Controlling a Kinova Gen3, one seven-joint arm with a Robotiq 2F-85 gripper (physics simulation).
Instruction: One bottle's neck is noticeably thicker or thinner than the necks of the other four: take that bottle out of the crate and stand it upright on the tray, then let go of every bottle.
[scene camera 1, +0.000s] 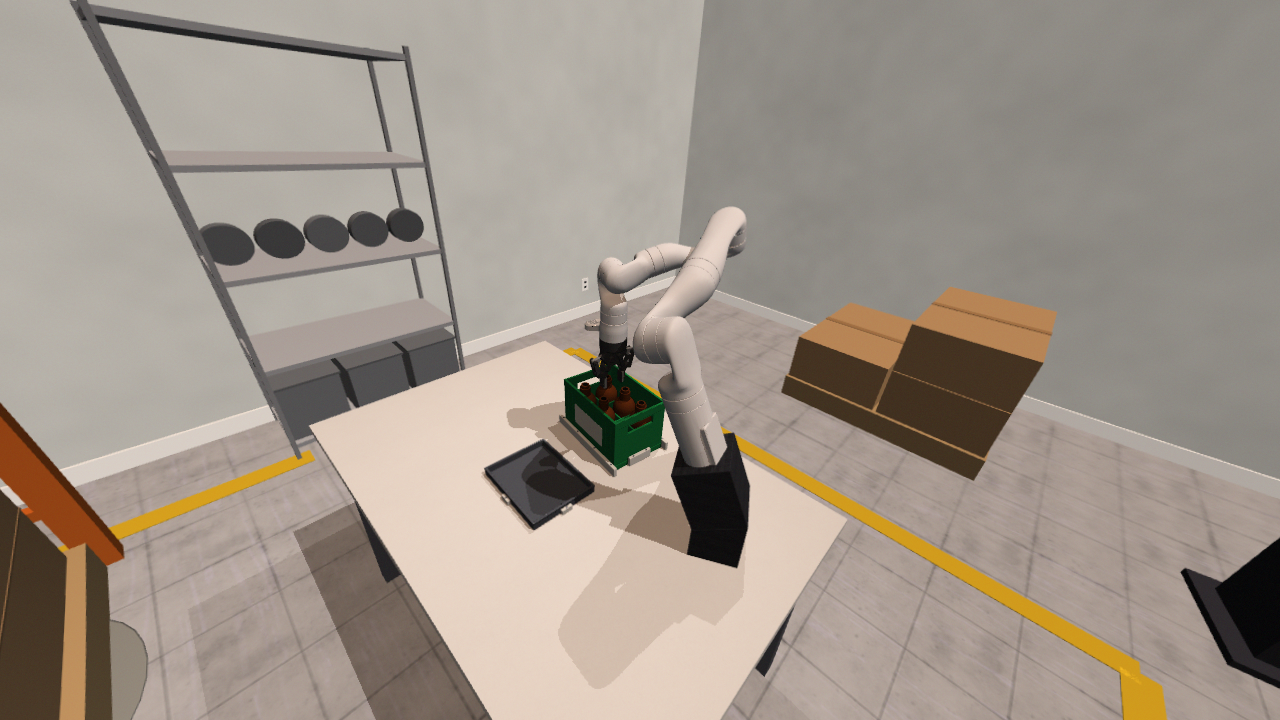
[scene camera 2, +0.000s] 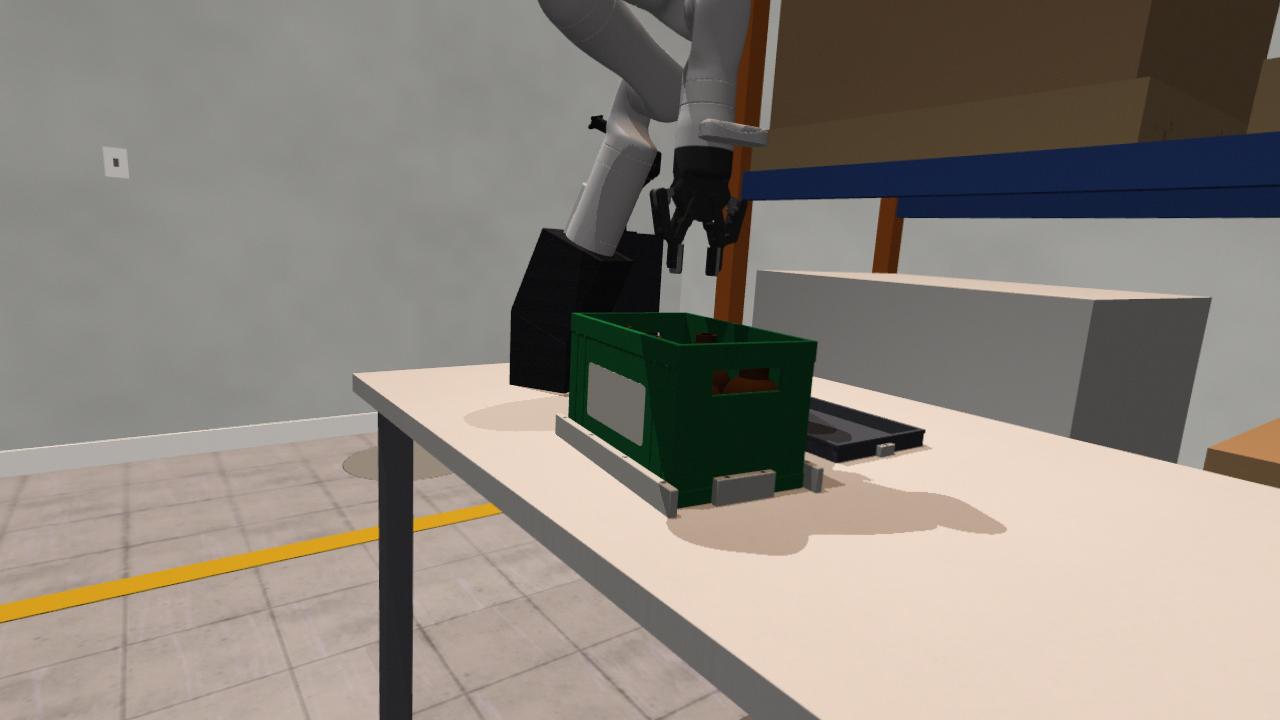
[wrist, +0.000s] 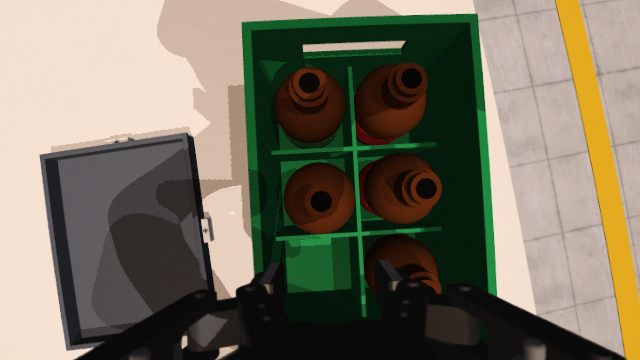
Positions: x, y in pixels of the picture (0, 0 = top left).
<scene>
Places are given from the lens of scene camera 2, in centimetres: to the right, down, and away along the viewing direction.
my gripper (scene camera 2: 693, 274): 7, -11, 88
green crate (scene camera 2: 651, 398): 1, 4, 72
dark tray (scene camera 2: 837, 433): 30, 11, 101
low metal rail (scene camera 2: 664, 497): 2, 14, 68
The marked spots on the green crate and the dark tray are 42 cm apart.
</scene>
